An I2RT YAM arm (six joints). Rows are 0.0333 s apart.
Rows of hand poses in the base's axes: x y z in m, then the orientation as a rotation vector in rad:
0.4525 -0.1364 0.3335 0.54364 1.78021 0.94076
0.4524 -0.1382 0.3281 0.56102 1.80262 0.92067
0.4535 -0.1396 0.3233 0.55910 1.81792 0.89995
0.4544 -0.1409 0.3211 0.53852 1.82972 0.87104
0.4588 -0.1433 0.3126 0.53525 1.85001 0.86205
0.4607 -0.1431 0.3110 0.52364 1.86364 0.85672
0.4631 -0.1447 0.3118 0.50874 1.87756 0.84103
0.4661 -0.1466 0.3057 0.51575 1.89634 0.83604
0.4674 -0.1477 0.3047 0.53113 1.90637 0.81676
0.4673 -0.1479 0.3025 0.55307 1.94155 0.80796
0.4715 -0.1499 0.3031 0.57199 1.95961 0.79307
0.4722 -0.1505 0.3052 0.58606 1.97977 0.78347
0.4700 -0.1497 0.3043 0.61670 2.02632 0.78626
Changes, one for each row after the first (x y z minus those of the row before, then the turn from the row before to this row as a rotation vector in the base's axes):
-0.0001 -0.0018 -0.0054 -0.00996 0.02605 -0.01087
0.0011 -0.0014 -0.0048 -0.01774 0.01151 -0.00345
0.0009 -0.0013 -0.0022 -0.03114 0.00030 0.00132
0.0044 -0.0024 -0.0085 -0.01098 0.01581 0.00529
0.0019 0.0002 -0.0016 -0.01101 0.00670 0.00928
0.0024 -0.0016 0.0008 -0.01961 0.00532 0.00612
0.0030 -0.0019 -0.0061 -0.00333 0.01907 0.00067
0.0013 -0.0011 -0.0010 -0.00827 0.01444 -0.01445
-0.0001 -0.0002 -0.0022 -0.00154 0.03950 -0.00336
0.0042 -0.0020 0.0006 -0.00477 0.02324 -0.01086
0.0007 -0.0006 0.0021 -0.00320 0.02325 -0.00465
-0.0022 0.0008 -0.0009 0.00967 0.05325 0.00177

